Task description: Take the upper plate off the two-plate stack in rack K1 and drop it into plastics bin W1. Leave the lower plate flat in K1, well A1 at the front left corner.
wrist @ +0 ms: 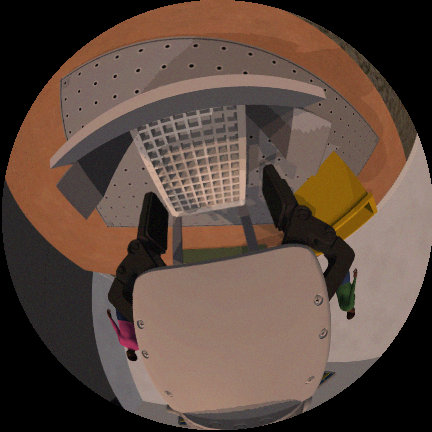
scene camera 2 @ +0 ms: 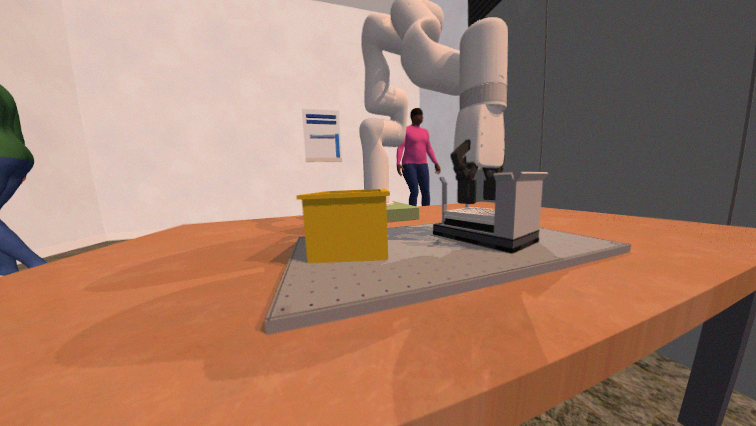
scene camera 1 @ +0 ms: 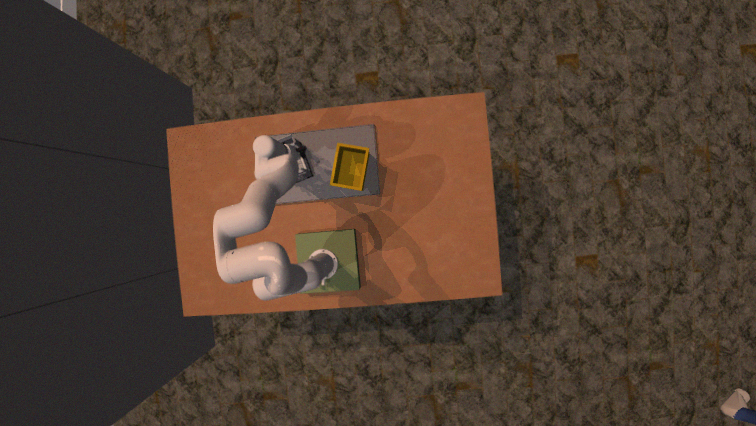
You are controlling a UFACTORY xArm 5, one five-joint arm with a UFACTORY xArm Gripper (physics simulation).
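Seen in the pictures: gripper, fingertip midpoint: [wrist: 209, 188] [scene camera 2: 479, 201]; arm's base, link origin: [scene camera 1: 323, 263].
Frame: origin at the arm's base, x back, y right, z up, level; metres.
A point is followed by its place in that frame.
Observation:
My gripper [scene camera 2: 478, 194] @(x -0.420, y -0.148, z 0.039 m) [wrist: 209, 188] @(x -0.420, y -0.148, z 0.039 m) is open and empty, pointing down low over rack K1 [scene camera 2: 521, 206] @(x -0.499, y -0.163, z 0.037 m) [wrist: 200, 92]. Its fingertips are above the plate's level in scene camera 2. In the wrist view they are spread wider than the near end of the white gridded upper plate [scene camera 2: 469, 213] @(x -0.435, y -0.118, z 0.020 m) [wrist: 215, 160] @(x -0.434, y -0.144, z 0.017 m), which lies flat in the rack. The lower plate cannot be made out separately, and the wells' labels cannot be read. In scene camera 1 the arm hides much of the rack. The yellow bin W1 [scene camera 1: 365, 169] @(x -0.397, y 0.154, z 0.068 m) [scene camera 2: 346, 230] @(x -0.483, y 0.098, z 0.015 m) [wrist: 332, 187] @(x -0.446, y 0.035, z 0.014 m) stands upright beside the rack, apart from it.
Rack and bin stand on a grey perforated board [scene camera 1: 322, 134] @(x -0.547, y -0.052, z -0.031 m) [scene camera 2: 370, 296] @(x -0.582, y 0.074, z -0.032 m) [wrist: 117, 64] @(x -0.510, y -0.260, z -0.032 m) on the orange table [scene camera 1: 433, 211] @(x -0.254, y 0.445, z -0.045 m) [scene camera 2: 158, 338] @(x -0.598, y 0.260, z -0.045 m). The rack has a tall wall and slim upright guides. The arm's base stands on a green block [scene camera 1: 346, 243] @(x -0.094, y 0.091, z 0.000 m) [scene camera 2: 403, 213] @(x -0.123, y -0.073, z -0.020 m).

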